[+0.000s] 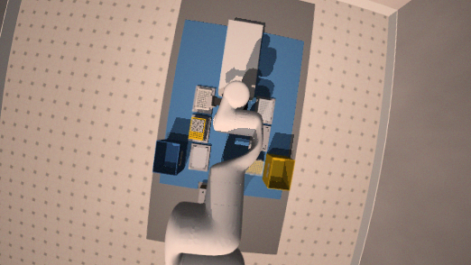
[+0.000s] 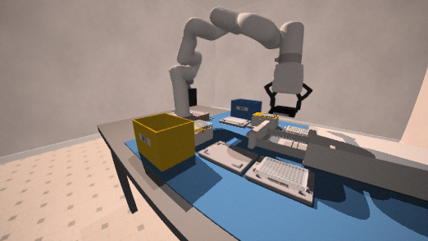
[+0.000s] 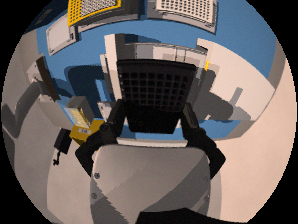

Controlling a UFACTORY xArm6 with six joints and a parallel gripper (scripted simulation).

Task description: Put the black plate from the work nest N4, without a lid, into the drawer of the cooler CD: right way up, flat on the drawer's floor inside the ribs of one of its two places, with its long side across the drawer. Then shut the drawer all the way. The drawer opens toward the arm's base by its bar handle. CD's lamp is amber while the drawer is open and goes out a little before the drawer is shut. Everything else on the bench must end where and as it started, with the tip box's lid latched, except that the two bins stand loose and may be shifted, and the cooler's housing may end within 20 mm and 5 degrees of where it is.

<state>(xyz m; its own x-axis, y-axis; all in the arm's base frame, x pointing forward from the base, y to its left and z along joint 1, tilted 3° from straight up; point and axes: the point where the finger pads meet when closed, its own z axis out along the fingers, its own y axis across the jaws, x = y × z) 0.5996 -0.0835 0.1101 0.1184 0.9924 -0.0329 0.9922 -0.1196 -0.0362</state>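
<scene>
Right now the drawer is 40 mm ahead of my hand and 140 mm below it. The rest, counted from my hand: cooler CD (170 mm ahead, 20 mm to the right, 130 mm below); black plate (10 mm below); white plate (80 mm ahead, 180 mm to the left, 140 mm below).
</scene>
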